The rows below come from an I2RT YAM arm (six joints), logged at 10 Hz.
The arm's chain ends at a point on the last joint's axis. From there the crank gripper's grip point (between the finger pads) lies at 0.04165 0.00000 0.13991 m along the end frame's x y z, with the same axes.
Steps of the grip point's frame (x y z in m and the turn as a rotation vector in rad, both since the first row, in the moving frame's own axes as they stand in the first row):
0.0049 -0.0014 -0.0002 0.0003 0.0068 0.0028
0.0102 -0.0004 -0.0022 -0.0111 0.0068 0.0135
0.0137 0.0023 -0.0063 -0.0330 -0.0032 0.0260
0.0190 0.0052 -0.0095 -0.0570 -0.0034 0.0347
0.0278 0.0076 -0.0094 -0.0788 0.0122 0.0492
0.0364 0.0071 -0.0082 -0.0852 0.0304 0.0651
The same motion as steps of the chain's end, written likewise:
0.0039 -0.0015 0.0001 0.0003 0.0068 0.0028
0.0093 -0.0025 -0.0019 -0.0111 0.0068 0.0135
0.0142 -0.0034 -0.0063 -0.0330 -0.0032 0.0260
0.0196 -0.0042 -0.0094 -0.0570 -0.0034 0.0347
0.0264 -0.0055 -0.0084 -0.0788 0.0122 0.0492
0.0327 -0.0076 -0.0062 -0.0852 0.0304 0.0651

